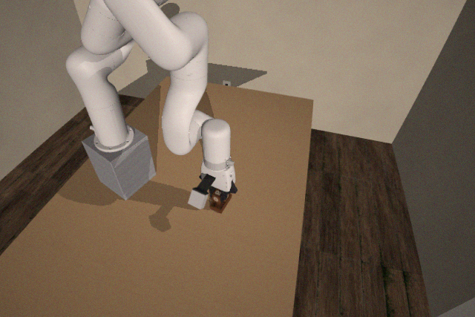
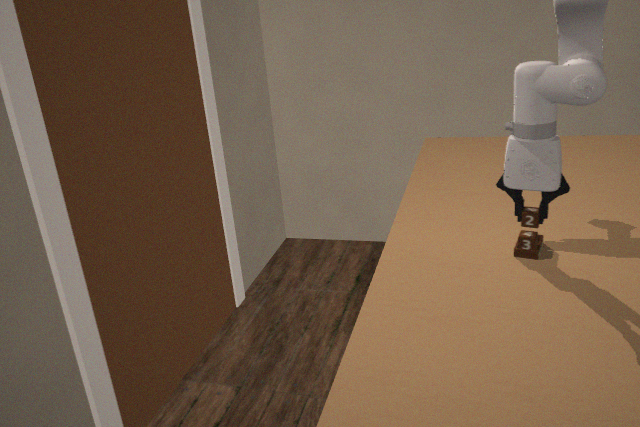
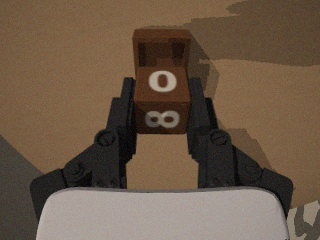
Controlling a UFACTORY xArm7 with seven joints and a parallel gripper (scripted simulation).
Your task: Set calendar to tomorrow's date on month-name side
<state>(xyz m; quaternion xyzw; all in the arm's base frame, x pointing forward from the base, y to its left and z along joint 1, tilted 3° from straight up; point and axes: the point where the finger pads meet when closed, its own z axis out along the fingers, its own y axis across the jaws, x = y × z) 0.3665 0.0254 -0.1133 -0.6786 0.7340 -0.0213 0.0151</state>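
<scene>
The digit cube lies 10 mm below my hand. From my hand the other things lie so: brown calendar tray 20 mm to the left, 70 mm below.
</scene>
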